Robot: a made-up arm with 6 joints.
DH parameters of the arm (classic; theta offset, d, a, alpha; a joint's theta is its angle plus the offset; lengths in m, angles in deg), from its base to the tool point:
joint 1: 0 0.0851 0 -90
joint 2: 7.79 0 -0.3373 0
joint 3: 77.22 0 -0.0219 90
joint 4: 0 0.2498 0 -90
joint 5: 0 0 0.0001 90
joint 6: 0 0.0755 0 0
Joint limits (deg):
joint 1: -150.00..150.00
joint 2: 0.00..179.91
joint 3: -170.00..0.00
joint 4: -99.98..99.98
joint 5: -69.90..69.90
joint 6: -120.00..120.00
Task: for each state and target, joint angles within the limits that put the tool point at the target. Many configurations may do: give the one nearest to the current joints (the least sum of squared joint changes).
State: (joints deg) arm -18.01 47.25 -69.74 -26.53 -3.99 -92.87
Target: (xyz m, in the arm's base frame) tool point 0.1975 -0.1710 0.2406
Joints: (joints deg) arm -40.29 80.71 -38.88 -26.74 4.51 -92.87
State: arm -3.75 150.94 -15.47 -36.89 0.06 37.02
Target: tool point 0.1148 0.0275 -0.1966
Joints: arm 10.24 178.80 -36.63 -37.39 -8.42 37.02
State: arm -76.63 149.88 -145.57 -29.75 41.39 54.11
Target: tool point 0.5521 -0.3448 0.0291
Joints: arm -30.79 171.05 -155.27 -28.63 21.99 54.11
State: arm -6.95 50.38 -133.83 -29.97 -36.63 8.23
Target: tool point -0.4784 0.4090 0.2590
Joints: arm -38.39 7.24 -154.94 -30.13 -38.38 8.23
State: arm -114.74 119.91 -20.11 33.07 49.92 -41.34
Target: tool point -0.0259 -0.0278 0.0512
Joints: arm -134.52 165.00 0.00 1.14 43.12 -41.34
